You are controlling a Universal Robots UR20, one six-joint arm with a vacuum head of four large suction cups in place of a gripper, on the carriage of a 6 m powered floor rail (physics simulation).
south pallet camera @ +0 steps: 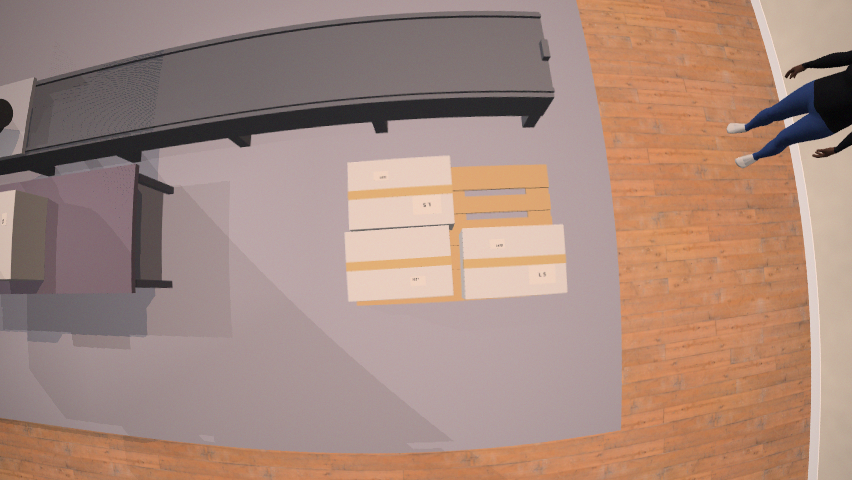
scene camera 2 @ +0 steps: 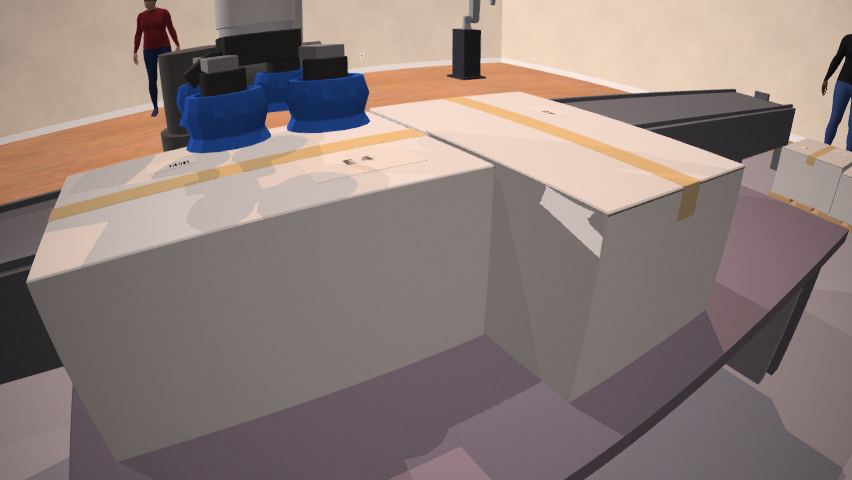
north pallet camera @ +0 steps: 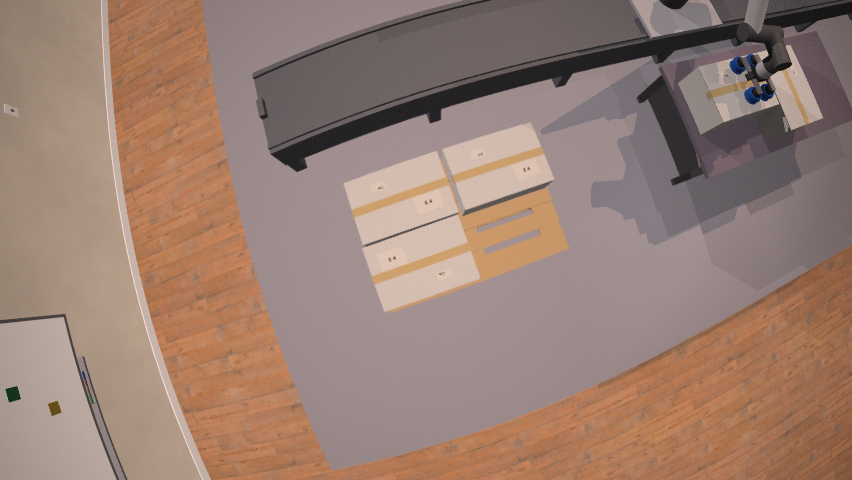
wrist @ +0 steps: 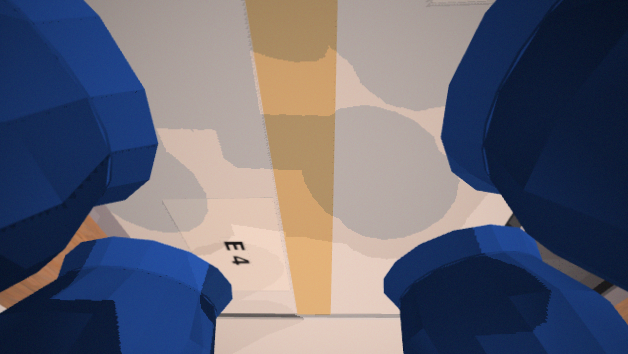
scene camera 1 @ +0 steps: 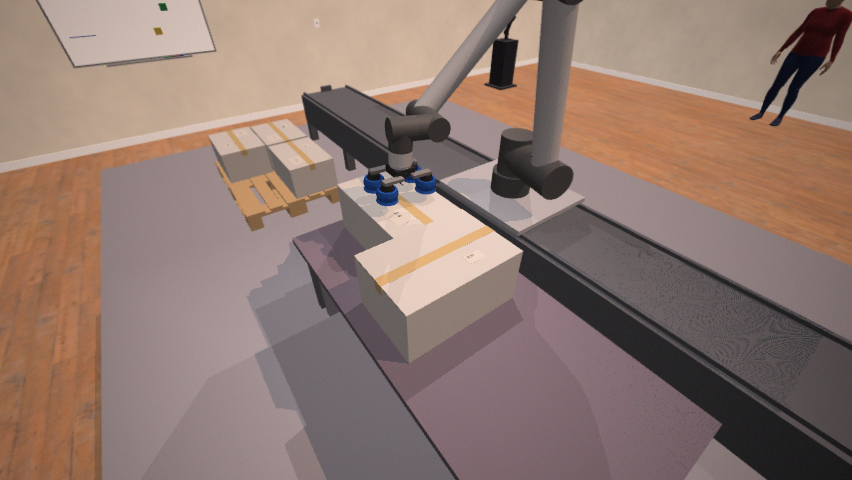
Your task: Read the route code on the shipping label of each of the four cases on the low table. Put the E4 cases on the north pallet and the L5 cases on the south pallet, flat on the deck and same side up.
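Where they show: hand, its tool point: [wrist: 305,217] [scene camera 1: 400,188]; arm's base, origin of its link: [scene camera 1: 509,188].
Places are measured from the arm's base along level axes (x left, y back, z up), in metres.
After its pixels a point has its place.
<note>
My suction head [scene camera 1: 398,183] @(y -0.829, x 0.013, z 0.290 m) [scene camera 2: 262,108] [north pallet camera: 752,77] @(y -0.829, x 0.013, z 0.290 m) is open and hangs a little above the northern case [scene camera 1: 448,207] @(y -0.686, x 0.209, z 0.231 m) [scene camera 2: 286,250] @(y -1.022, x -0.019, z 0.187 m) [north pallet camera: 703,98] @(y -0.829, x -0.303, z 0.143 m) [wrist: 370,295] @(y -0.759, x 0.208, z 0.231 m), whose label reads E4. Its cups frame the wrist view. The southern case [scene camera 1: 441,268] @(y -0.975, x 0.526, z 0.237 m) [scene camera 2: 643,268] @(y -1.209, x 0.362, z 0.138 m) [north pallet camera: 807,95] @(y -1.025, x 0.570, z 0.236 m) [south pallet camera: 26,238] @(y -0.944, x 0.637, z 0.122 m) stands against it, turned crosswise; its small label is unreadable. Both are flat on the low table [scene camera 1: 506,387] @(y -0.980, x 0.920, z -0.040 m) [south pallet camera: 89,238] @(y -0.950, x 1.065, z -0.041 m). The north pallet [scene camera 1: 298,207] @(y -0.997, x -1.379, z -0.493 m) [north pallet camera: 551,232] @(y -1.266, x -1.459, z -0.427 m) carries three E4 cases. The south pallet [south pallet camera: 506,175] @(y -0.665, x 3.720, z -0.426 m) carries three cases; one label reads L5, one seems an inverted L5, and no route code shows on the third.
The floor rail [scene camera 1: 626,310] [north pallet camera: 476,53] [south pallet camera: 327,65] runs along the table's east side and carries the white carriage [scene camera 1: 530,214] @(y -0.120, x 0.275, z -0.001 m). The north pallet's open corner is nearest the camera on the table side. The south pallet's open corner is on the rail side, away from the table.
</note>
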